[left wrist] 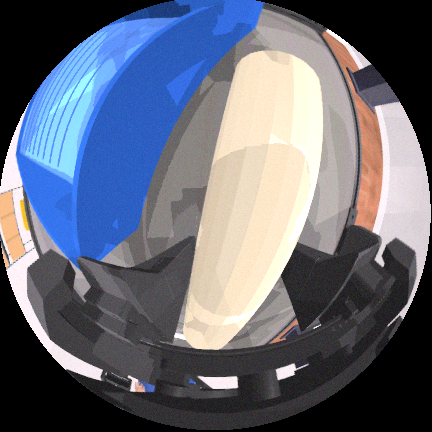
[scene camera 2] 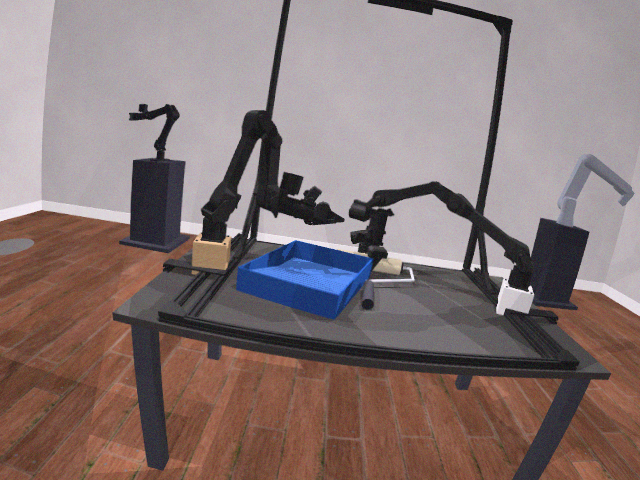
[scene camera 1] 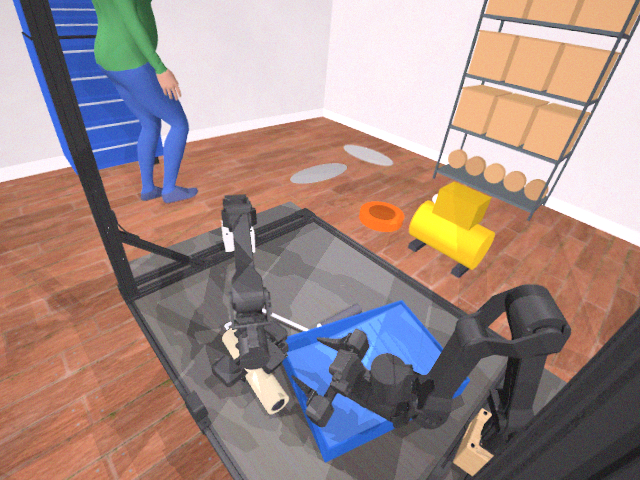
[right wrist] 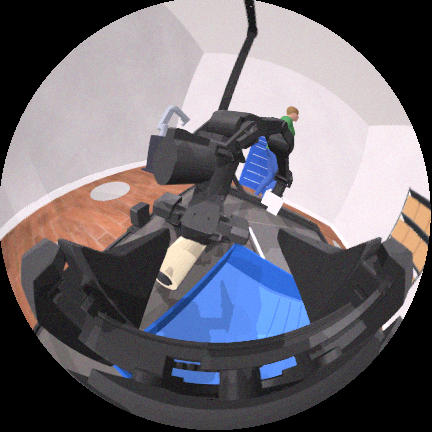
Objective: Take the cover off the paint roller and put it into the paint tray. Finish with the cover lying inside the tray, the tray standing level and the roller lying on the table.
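Places are measured from the left arm's base along level axes (x down, y back, z left), in millimetres.
Pixels of known places: left gripper, fingertip midpoint: (left wrist: 233, 240) (scene camera 1: 253, 372); right gripper, fingertip midpoint: (scene camera 2: 339, 221) (scene camera 1: 305, 357) (right wrist: 225, 234); left arm's base, origin of the base link: (scene camera 2: 518, 286) (right wrist: 276, 193); right arm's base, origin of the base link: (scene camera 2: 212, 238) (scene camera 1: 499, 442).
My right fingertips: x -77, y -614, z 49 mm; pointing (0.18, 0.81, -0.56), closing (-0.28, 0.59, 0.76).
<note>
Ahead of a thing's pixels: the offset from my right fingertips to its middle. "pt": to the spot under its first point.
The cream cover {dz -94, dx +137, dy +94 mm} (scene camera 1: 267, 388) (scene camera 2: 388, 265) (left wrist: 265, 125) (right wrist: 185, 262) lies beside the tray and sits on the roller; its near end is open. The roller's white wire frame {pt dz +18, dx +137, dy +217 mm} (scene camera 1: 284, 319) (scene camera 2: 392, 282) runs to its grey handle {pt dz +178, dx +130, dy +188 mm} (scene camera 1: 341, 313) (scene camera 2: 368, 295) on the table near the tray. The blue tray {dz +180, dx +131, dy +7 mm} (scene camera 1: 356, 445) (scene camera 2: 289, 299) (left wrist: 120, 150) (right wrist: 262, 267) stands level and has no cover in it. My left gripper (scene camera 1: 247, 364) (left wrist: 233, 240) points down, shut across the cover. My right gripper (scene camera 1: 310, 361) (scene camera 2: 342, 220) is open and empty, above the tray's cover-side edge.
The two grippers are close together, with the tray wall between them and the cover beside it. Black rails (scene camera 2: 330, 343) edge the table, and frame posts (scene camera 2: 498, 113) rise from it. A person (scene camera 1: 149, 103) stands beyond the table in scene camera 1.
</note>
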